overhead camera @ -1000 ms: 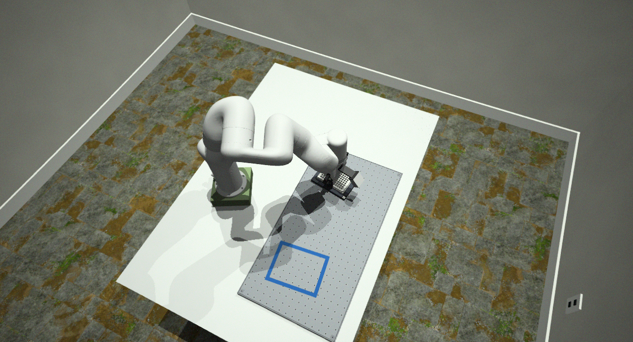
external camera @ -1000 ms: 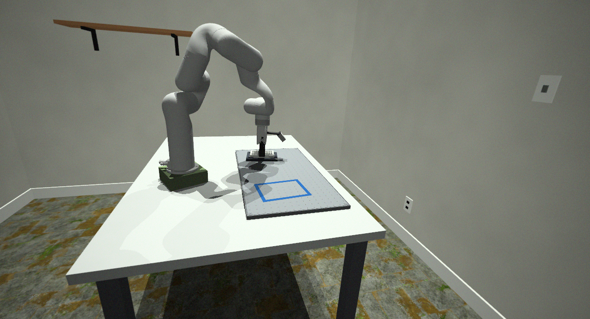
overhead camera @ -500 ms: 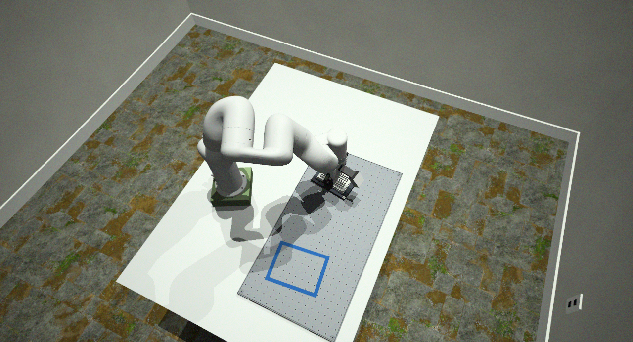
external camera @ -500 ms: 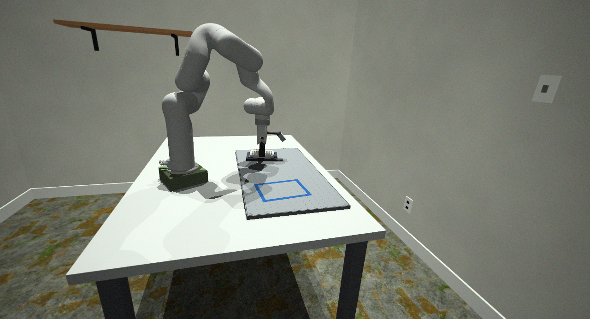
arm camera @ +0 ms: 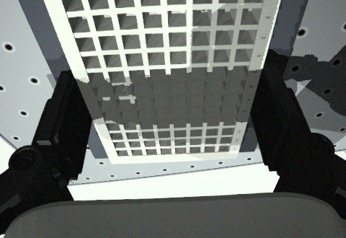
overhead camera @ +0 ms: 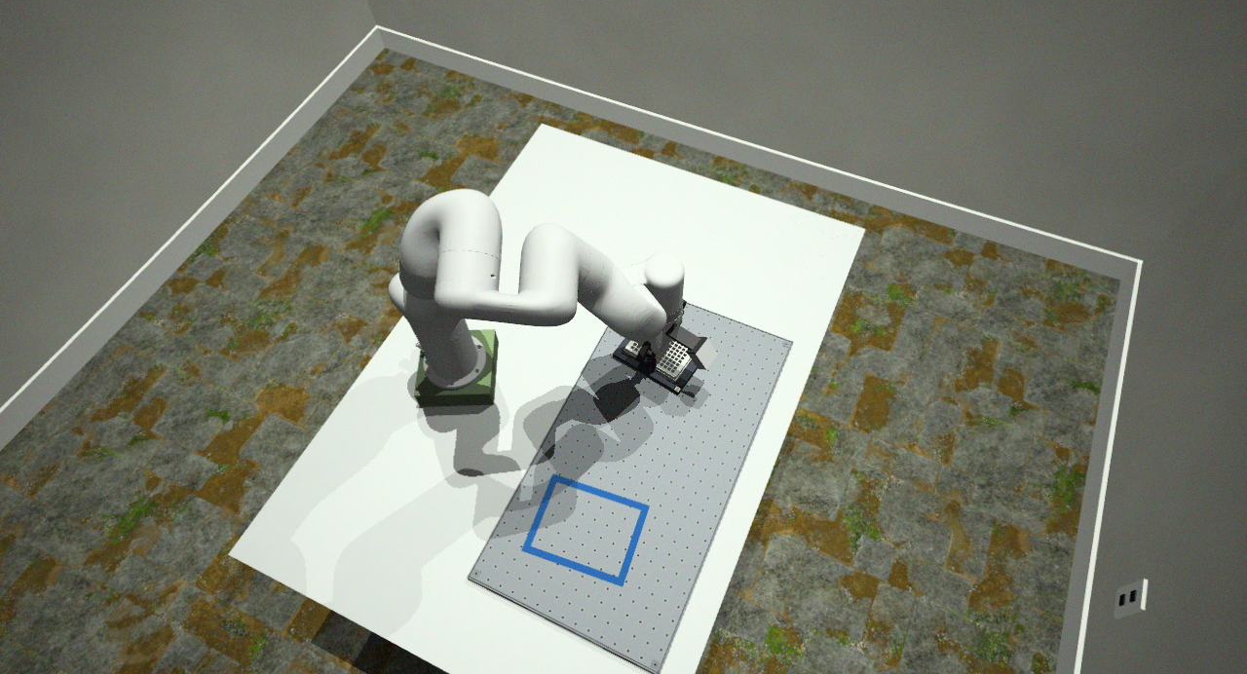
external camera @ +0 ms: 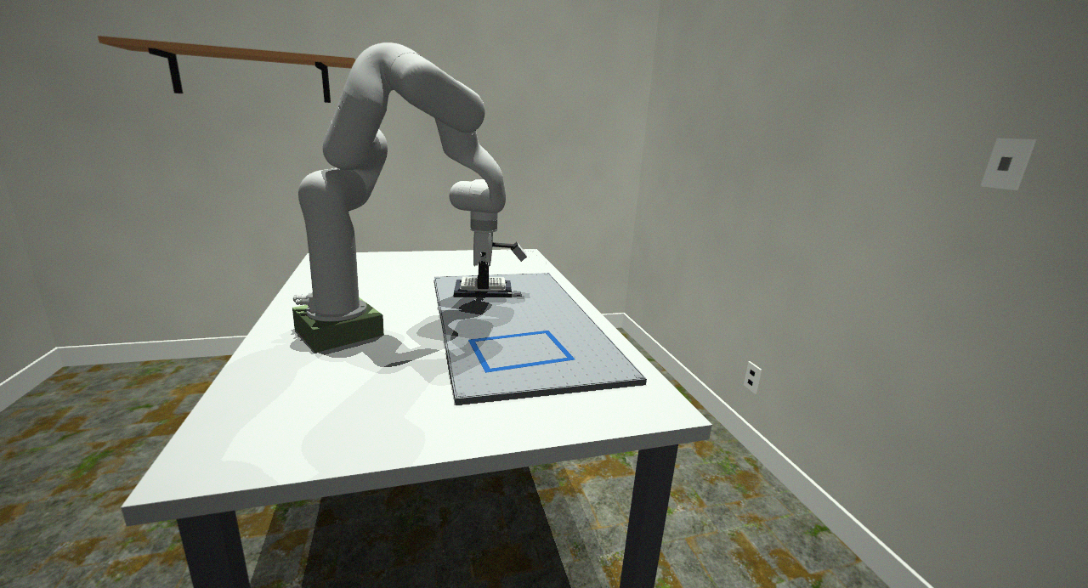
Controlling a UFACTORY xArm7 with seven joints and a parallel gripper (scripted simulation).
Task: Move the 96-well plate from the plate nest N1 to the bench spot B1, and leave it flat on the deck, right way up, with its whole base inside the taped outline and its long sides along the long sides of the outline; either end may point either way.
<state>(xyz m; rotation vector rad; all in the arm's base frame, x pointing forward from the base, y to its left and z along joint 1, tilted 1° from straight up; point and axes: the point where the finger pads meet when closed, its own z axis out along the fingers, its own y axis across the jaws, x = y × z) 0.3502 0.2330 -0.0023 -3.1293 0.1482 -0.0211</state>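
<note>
The white 96-well plate lies 10 mm below my hand. From my hand the other things lie so: dark plate nest: 20 mm below.
</note>
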